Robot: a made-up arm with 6 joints.
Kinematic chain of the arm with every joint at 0, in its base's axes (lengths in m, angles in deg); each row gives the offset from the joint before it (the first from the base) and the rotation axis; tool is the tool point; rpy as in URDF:
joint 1: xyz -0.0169 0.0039 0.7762 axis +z
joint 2: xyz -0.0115 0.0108 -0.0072 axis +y
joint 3: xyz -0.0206 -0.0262 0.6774 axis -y
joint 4: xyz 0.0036 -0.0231 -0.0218 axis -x
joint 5: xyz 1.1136 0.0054 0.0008 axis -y
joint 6: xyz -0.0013 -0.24 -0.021 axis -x
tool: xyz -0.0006 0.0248 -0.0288 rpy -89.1 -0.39 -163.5
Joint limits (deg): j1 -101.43..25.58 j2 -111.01..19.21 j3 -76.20..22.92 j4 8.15..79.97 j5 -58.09..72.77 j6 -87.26..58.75
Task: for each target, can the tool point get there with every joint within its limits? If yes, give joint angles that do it. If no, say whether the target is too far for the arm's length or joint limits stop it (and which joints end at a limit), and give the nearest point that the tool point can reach.
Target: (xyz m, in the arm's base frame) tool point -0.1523 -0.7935 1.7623
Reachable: yes | joints -84.70 -23.24 -10.25 54.38 22.46 17.70
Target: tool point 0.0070 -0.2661 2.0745
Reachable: yes | joints -6.23 -53.13 2.70 19.88 -10.42 21.20
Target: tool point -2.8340 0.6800 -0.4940
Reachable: no: too far | nearest point -1.5111 0.3625 1.1260 | short by 2.116 m
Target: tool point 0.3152 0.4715 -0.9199
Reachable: no: joint limits stop it (at a limit: joint 1, joint 2, joint 4, joint 5) | nearest point 0.3399 0.0656 0.2343 | short by 1.224 m
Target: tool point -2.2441 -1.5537 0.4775
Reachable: no: too far | nearest point -1.4176 -0.7832 1.1983 | short by 1.340 m
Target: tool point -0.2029 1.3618 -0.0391
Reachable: no: joint limits stop it (at a limit: joint 2, joint 3, joint 4, joint 5, joint 6) | nearest point -0.2254 1.5263 1.1260 | short by 1.177 m
